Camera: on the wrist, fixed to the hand. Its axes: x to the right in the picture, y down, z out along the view.
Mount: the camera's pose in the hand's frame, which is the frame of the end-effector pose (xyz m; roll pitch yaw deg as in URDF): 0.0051 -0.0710 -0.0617 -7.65 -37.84 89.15
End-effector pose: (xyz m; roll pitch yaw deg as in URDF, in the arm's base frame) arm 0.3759 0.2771 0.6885 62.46 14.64 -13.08
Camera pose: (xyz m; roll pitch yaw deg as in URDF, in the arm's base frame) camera 0.3631 0.3025 0.5987 115.08 -71.61 -47.60
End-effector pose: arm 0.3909 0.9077 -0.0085 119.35 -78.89 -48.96
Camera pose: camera 0.4787 0.9417 -0.0096 -108.44 -4.94 -161.26
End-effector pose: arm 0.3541 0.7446 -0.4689 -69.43 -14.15 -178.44
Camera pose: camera 0.3579 0.8274 -0.4242 -25.04 30.33 -97.73
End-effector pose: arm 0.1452 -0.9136 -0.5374 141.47 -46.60 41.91
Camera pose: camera 0.0829 -0.8433 -0.5309 -141.58 -0.96 -48.13
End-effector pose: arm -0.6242 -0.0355 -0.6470 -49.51 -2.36 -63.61
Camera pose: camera -0.7055 -0.0809 -0.6329 -10.72 11.63 25.22
